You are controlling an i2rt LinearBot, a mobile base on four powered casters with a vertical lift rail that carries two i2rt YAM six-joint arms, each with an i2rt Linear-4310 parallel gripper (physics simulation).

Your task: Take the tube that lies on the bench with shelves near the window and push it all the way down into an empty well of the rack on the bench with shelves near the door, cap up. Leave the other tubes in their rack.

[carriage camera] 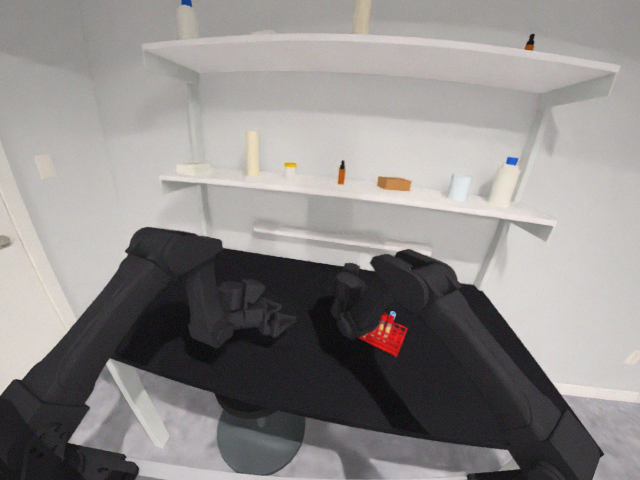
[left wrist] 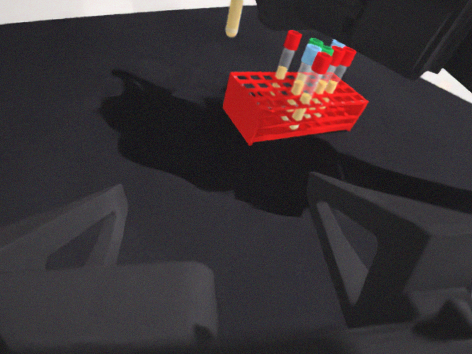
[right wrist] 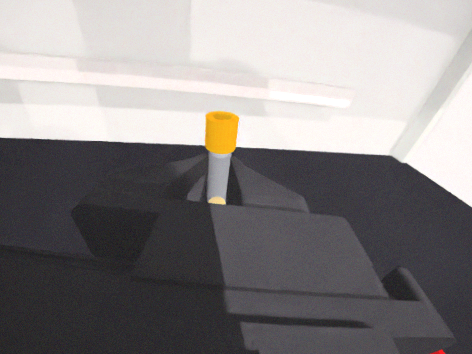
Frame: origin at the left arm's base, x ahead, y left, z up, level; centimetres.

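Seen in the pictures: left gripper, fingertip midpoint: (carriage camera: 288, 312) (left wrist: 217, 188); right gripper, fingertip midpoint: (right wrist: 219, 163).
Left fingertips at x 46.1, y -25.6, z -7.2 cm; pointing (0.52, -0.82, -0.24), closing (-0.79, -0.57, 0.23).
Pixels of each thing's top centre, then the offset from my left fingertips to it. "*": a spot on its surface instead. Level surfaces: height alone.
- tube at its top centre: (right wrist: 224, 116) dx +12.8, dy -21.5, dz +10.2 cm
- red rack at its top centre: (left wrist: 303, 87) (carriage camera: 376, 323) dx +3.7, dy -29.4, dz -5.9 cm
- black bench top at its surface level: dz -11.7 cm
- wall shelf at its surface level: dz +33.7 cm
- low white ledge at a spot on its surface: (right wrist: 175, 85) * dx +48.0, dy -20.1, dz +4.4 cm
The tube (right wrist: 218, 172) (left wrist: 233, 19) has an orange-yellow cap and stands upright in the grip of my right gripper (right wrist: 219, 163), which is shut on it. In the left wrist view its pale lower end hangs in the air above and left of the red rack (left wrist: 239, 112) (carriage camera: 381, 348). The rack stands on the black bench and holds several tubes with red, green and light blue caps; empty wells show towards its left end. In the carriage camera the right arm hides the held tube and part of the rack. My left gripper (left wrist: 217, 188) (carriage camera: 282, 319) is open and empty, left of the rack.
The black bench top (carriage camera: 310, 382) carries the rack. A wall shelf (carriage camera: 320, 190) with bottles, jars and boxes runs behind it, with another shelf (carriage camera: 392, 56) higher up. A low white ledge (carriage camera: 330, 238) (right wrist: 175, 85) crosses the wall behind the bench. A stool (carriage camera: 261, 439) stands underneath.
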